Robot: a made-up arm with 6 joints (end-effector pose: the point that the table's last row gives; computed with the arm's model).
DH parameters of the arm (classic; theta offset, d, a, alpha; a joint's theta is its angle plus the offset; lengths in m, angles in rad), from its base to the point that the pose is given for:
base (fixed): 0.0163 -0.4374 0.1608 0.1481
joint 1: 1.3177 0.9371 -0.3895 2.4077
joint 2: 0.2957 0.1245 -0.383 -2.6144
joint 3: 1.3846 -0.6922 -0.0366 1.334
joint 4: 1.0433 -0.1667 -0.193 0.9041
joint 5: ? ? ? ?
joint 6: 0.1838 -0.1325 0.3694 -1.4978
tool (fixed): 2.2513 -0.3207 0 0
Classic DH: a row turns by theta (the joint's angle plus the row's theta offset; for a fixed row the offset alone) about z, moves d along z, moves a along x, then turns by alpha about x.
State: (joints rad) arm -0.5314 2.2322 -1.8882 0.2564 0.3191 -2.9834
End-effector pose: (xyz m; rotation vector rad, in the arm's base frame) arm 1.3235 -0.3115 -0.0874 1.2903 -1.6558 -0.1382
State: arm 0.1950 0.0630 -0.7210 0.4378 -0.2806 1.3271
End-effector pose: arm -0.2803 -0.7833 -0.9122 1.1751 1.3233 0.6050
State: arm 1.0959 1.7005 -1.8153 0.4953 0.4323 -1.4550
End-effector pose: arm 0.7328 0.5384 -0.2350 0.1517 -0.7755 1.5892
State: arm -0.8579 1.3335 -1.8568 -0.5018 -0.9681 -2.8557
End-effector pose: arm 0.1209 0.2724 -0.3657 2.0658 0.8517 -0.0518
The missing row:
joint 5: -0.7028 -0.013 0.0839 -1.5839
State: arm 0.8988 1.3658 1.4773 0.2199 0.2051 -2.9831
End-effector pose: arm 0.8209 0.5803 -0.4048 2.0738 -0.2975 -1.9590
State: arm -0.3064 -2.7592 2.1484 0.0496 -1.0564 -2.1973
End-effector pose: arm 0.6785 -1.1836 0.3365 -0.8905 1.8241 -0.2805
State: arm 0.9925 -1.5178 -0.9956 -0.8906 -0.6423 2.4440
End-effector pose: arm 1.5773 -0.4519 0.6729 -2.0131 -0.0476 0.4620
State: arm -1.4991 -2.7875 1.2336 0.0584 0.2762 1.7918
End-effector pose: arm 0.1324 -0.8919 -0.3991 1.1872 -1.2953 -0.9441
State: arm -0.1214 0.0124 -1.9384 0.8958 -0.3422 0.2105
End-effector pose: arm 0.2292 -0.0445 -0.2657 2.8841 -0.1050 -1.0975
